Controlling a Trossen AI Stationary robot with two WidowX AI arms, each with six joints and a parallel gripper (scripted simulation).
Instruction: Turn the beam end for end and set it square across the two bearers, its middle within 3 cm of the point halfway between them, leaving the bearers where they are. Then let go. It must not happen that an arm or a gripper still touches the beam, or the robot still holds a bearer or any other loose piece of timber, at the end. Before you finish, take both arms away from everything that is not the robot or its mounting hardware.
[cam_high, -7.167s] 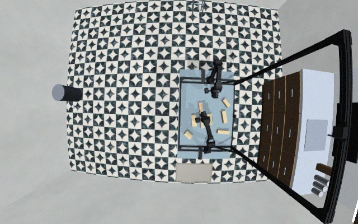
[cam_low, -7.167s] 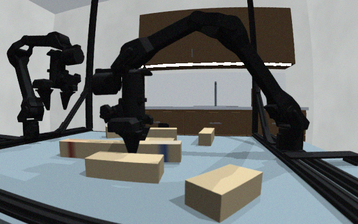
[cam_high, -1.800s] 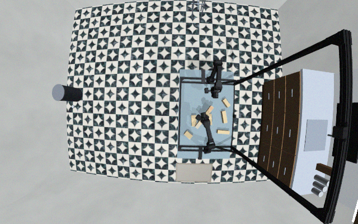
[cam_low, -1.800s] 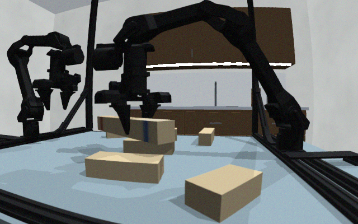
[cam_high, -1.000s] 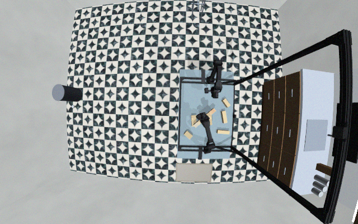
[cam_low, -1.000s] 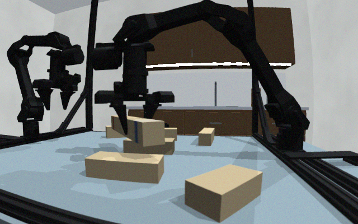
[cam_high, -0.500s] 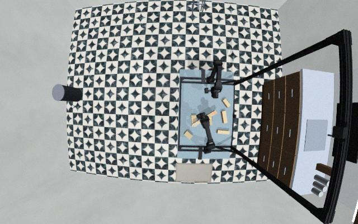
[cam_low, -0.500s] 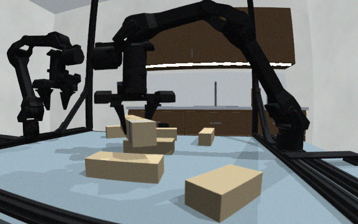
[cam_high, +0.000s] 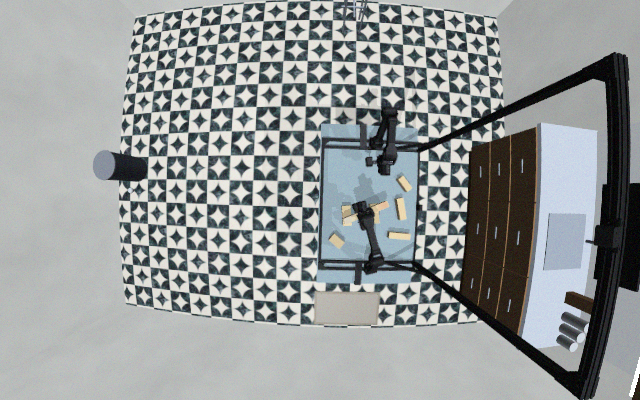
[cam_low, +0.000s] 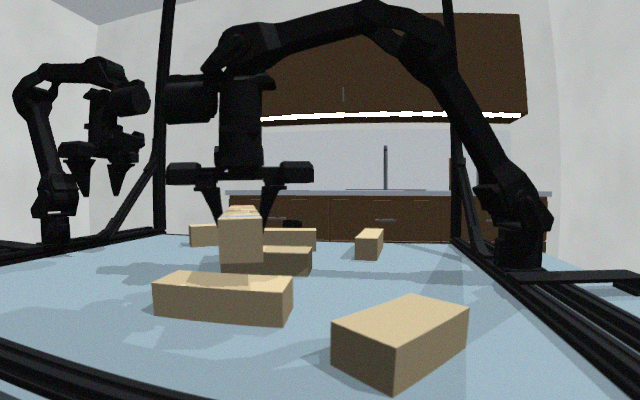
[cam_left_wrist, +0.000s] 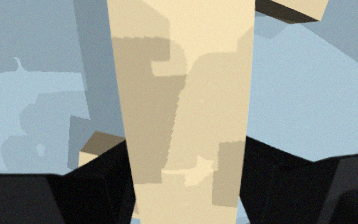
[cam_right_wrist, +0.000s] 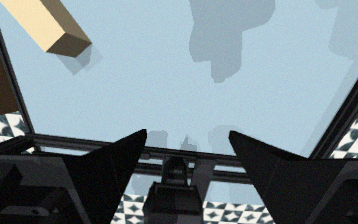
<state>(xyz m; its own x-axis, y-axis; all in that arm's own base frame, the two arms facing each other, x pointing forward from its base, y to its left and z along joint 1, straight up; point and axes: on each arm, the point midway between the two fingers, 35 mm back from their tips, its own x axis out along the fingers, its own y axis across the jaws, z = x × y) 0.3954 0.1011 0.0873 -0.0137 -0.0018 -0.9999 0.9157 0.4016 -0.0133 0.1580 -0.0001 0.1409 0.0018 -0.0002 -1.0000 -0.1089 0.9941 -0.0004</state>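
My left hand is 50 mm past the beam, 20 mm to the left of it and 20 mm above it.
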